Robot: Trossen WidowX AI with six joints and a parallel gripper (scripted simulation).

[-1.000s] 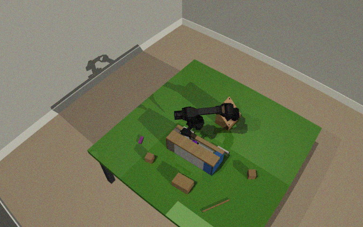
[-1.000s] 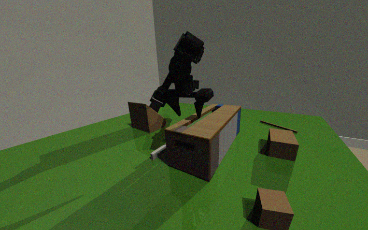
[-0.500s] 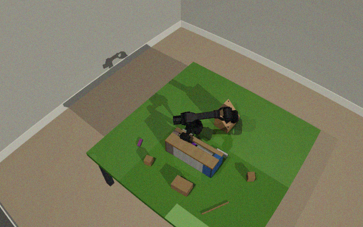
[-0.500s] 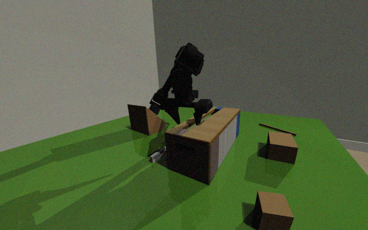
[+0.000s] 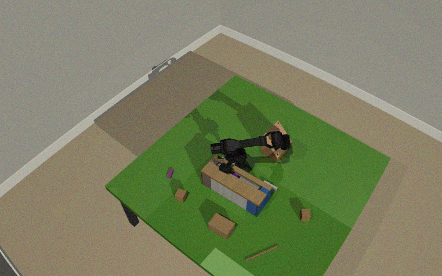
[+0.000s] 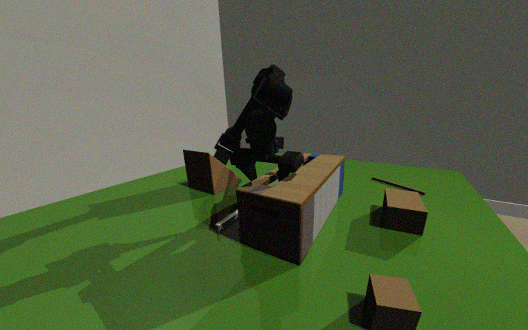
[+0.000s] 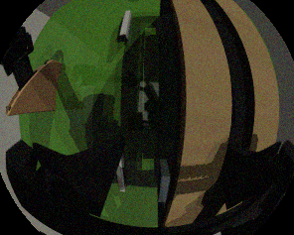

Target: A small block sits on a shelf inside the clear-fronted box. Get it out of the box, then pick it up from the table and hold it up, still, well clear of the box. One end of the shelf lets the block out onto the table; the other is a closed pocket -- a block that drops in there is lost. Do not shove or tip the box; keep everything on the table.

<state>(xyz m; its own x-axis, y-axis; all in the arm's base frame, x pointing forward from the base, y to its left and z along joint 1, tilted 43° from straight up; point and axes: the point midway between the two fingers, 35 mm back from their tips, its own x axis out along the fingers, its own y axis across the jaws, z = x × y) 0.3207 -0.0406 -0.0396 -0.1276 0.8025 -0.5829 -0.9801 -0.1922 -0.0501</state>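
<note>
The purple block is 40 mm ahead of my gripper tip and 40 mm to the left of it. From my gripper tip the other things lie so: long box 20 mm ahead, 60 mm to the left, 20 mm below; then thin stick 240 mm ahead, 440 mm to the left, 80 mm below.
</note>
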